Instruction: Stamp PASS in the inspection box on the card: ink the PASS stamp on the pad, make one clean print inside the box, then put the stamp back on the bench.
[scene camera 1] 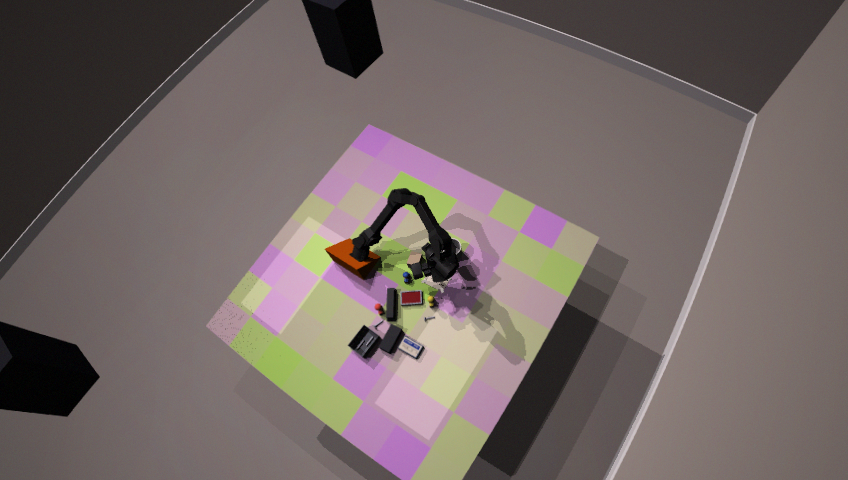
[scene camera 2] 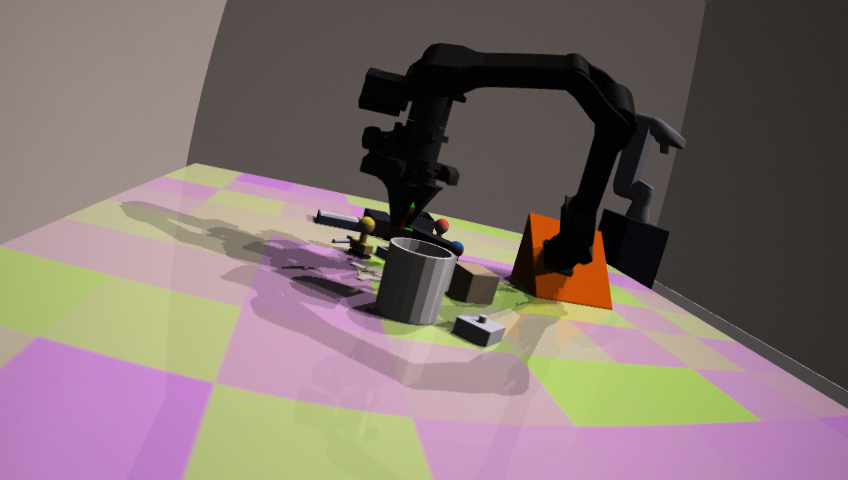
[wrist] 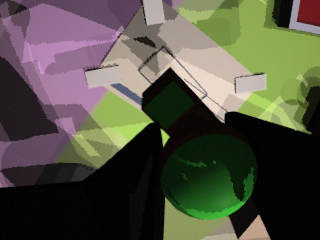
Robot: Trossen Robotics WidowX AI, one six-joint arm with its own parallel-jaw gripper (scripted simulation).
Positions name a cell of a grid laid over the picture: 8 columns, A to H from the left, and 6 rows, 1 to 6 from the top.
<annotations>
A grey block shows in scene camera 2 (E5); in the wrist view it is out of frame.
</annotations>
